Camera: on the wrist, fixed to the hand. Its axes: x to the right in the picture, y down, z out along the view.
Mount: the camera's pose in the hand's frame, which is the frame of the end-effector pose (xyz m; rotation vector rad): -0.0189 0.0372 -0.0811 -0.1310 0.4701 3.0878
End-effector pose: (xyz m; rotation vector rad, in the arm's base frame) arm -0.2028 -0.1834 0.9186 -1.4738 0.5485 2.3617
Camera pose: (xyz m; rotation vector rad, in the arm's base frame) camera -0.1475 -0.2553 0.9092 -0.1147 -1.0423 -0.1821
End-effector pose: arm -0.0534 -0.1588 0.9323 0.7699 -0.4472 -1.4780
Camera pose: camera 0.0282 -0.1282 0.9055 -0.2710 -0.4721 1.5199
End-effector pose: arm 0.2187 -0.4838 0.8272 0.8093 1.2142 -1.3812
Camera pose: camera 0.2460 -0.3975 0.8164 1.3724 -0.5451 1.4366
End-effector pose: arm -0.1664 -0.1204 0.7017 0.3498 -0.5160 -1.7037
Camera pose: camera -0.0907 -0.1188 0.6508 -0.2916 -0.0609 1.3338
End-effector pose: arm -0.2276 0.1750 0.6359 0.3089 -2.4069 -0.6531
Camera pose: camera -0.1647 0.1829 0.7015 -2.2244 -0.1670 0.7194
